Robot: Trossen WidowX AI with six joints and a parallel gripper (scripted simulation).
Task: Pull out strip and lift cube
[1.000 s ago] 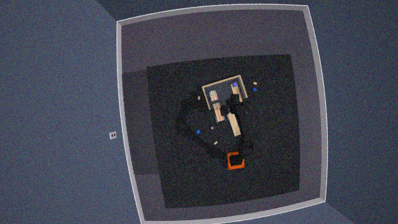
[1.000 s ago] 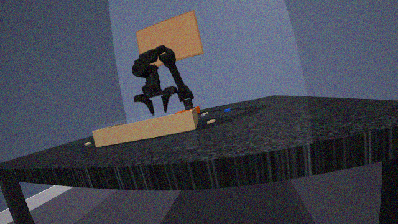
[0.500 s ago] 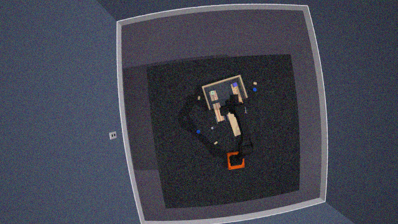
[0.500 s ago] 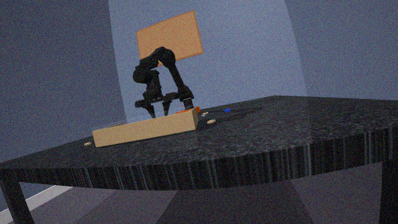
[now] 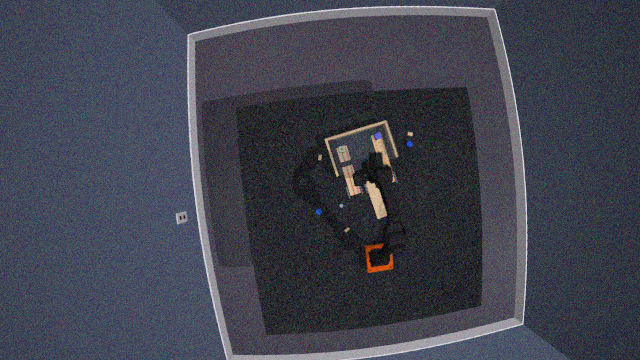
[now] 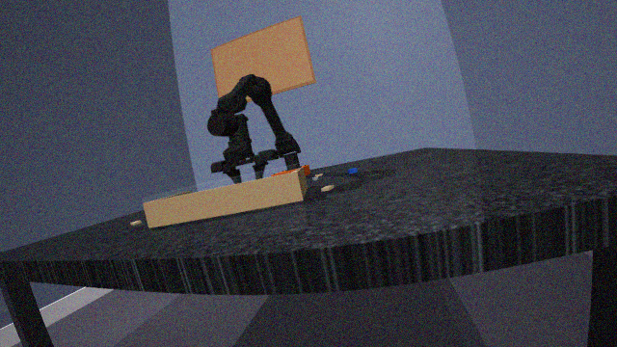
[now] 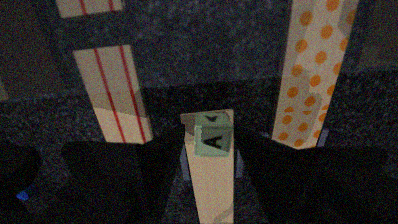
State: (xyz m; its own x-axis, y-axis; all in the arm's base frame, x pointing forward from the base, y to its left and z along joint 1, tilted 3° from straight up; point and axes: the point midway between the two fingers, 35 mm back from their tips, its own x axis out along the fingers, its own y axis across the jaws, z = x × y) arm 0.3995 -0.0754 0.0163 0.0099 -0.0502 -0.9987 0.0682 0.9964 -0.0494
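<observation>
The strip is 10 cm to the right of my gripper tip, 7 cm ahead of it and 1 cm below it.
</observation>
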